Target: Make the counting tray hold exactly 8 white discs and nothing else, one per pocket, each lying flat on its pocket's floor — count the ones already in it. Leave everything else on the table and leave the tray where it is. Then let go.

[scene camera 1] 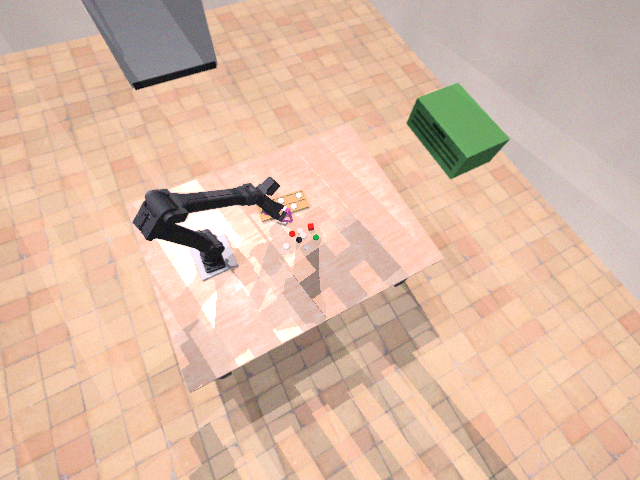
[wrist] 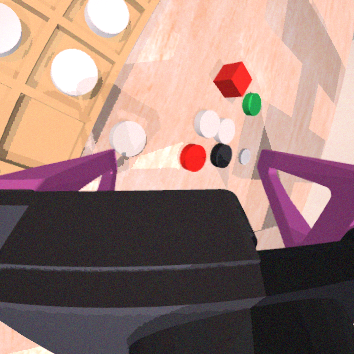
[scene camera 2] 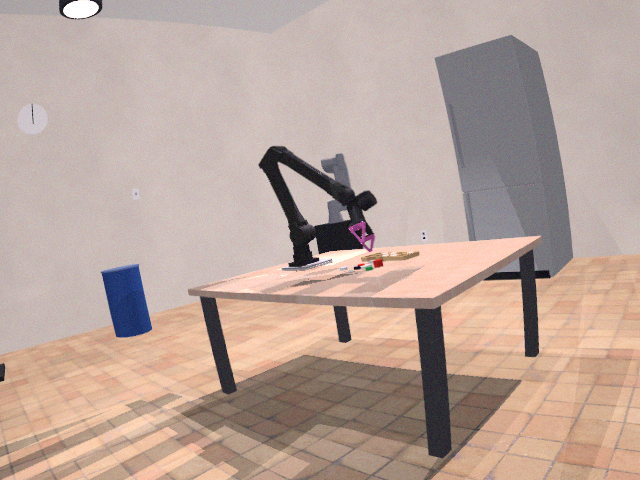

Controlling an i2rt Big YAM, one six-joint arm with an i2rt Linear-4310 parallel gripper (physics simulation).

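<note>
The wooden counting tray (scene camera 1: 306, 202) (wrist: 45, 127) lies on the table. In the wrist view white discs (wrist: 74, 72) (wrist: 106, 15) (wrist: 6, 30) sit in three of its pockets and the nearest corner pocket is empty. A loose white disc (wrist: 128, 138) lies beside the tray, near the left fingertip in that view. Two white discs (wrist: 206, 124) (wrist: 225, 130) lie close together farther out. Another white disc (scene camera 1: 286, 246) lies nearer the arm's base side and is hidden in the wrist view. My gripper (scene camera 1: 285, 215) (scene camera 2: 368, 244) (wrist: 190, 157) is open and empty above the table, by the tray's edge.
Near the paired discs lie a red disc (scene camera 1: 292, 233) (wrist: 193, 157), a black disc (scene camera 1: 298, 239) (wrist: 221, 155), a smaller pale disc (wrist: 244, 156), a green disc (scene camera 1: 315, 237) (wrist: 251, 104) and a red cube (scene camera 1: 310, 226) (scene camera 2: 378, 263) (wrist: 232, 80).
</note>
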